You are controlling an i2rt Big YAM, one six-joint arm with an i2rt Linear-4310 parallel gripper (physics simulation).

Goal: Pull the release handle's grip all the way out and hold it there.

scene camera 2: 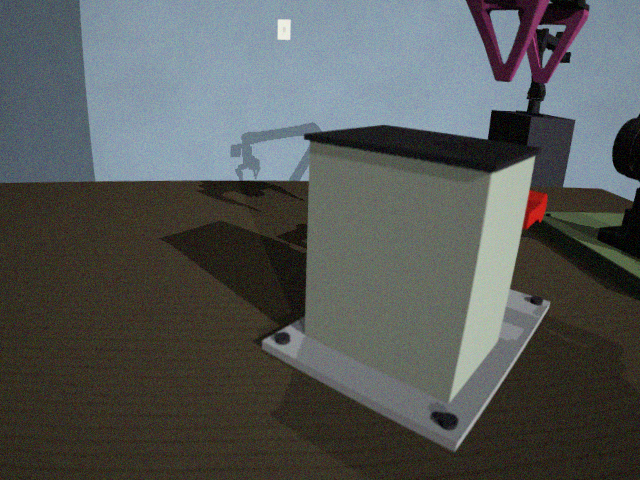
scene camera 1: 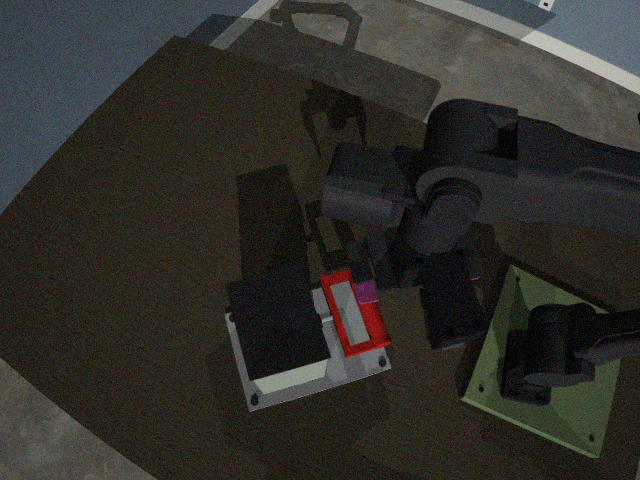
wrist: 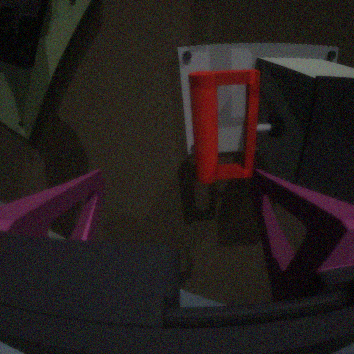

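Observation:
The red rectangular grip (scene camera 1: 378, 326) (scene camera 2: 536, 209) (wrist: 205, 130) of the release handle stands beside a pale housing with a black top (scene camera 1: 279, 320) (scene camera 2: 392, 248) (wrist: 330, 125). A short light rod (wrist: 263, 127) joins them, with a small part of it showing. The housing stands on a grey base plate (scene camera 1: 361, 364) (scene camera 2: 361, 388) (wrist: 201, 64) with dark bolts. My gripper (scene camera 1: 421, 285) (scene camera 2: 522, 81) (wrist: 176, 177) is open and empty, with magenta fingers, above the level of the grip. In the wrist view the right fingertip appears at the grip's near right corner; the grip lies ahead of the fingers. Contact cannot be told.
A green tray-like base (scene camera 1: 568, 439) (scene camera 2: 584, 219) with a black mechanism (scene camera 1: 547, 351) on it stands to the right in the first scene view. A dark block (scene camera 2: 532, 144) with a small black arm stands behind the housing. Dark shadows cross the brown table (scene camera 1: 129, 206) (scene camera 2: 129, 335).

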